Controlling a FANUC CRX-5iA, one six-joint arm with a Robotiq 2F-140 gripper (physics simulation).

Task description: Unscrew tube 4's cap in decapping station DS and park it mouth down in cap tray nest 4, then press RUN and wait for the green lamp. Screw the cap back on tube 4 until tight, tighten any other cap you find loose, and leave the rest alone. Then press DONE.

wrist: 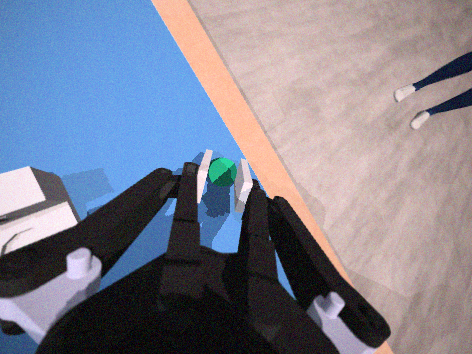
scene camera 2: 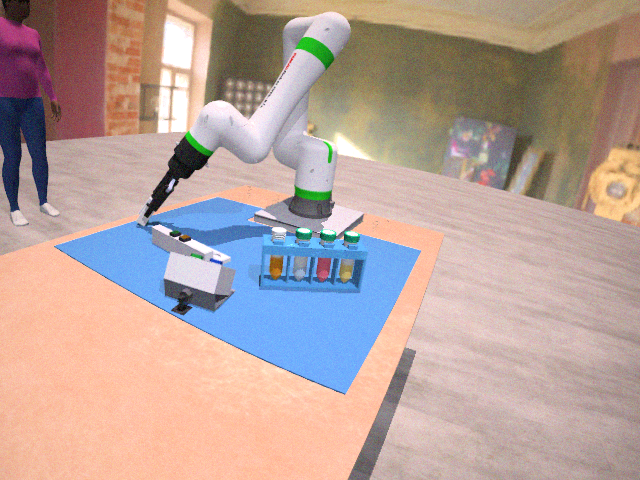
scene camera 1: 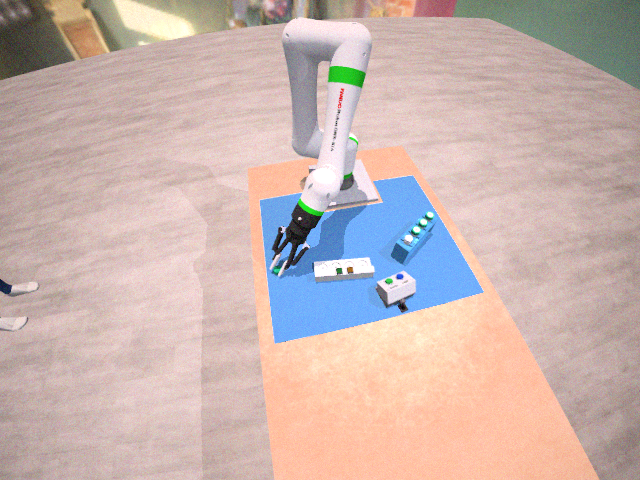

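Observation:
My gripper is shut on a green cap, low over the mat's left edge in scene camera 1, beside the cap tray; fingers hide the cap in scene camera 2. The white cap tray carries a dark green lamp and an amber lamp. The blue tube rack holds three green-capped tubes and one open tube with orange liquid. Whether those caps are tight cannot be told.
A white button box with a green button and a blue button stands between the tray and the mat's front edge. The blue mat lies under everything. A person's legs show beyond the table edge.

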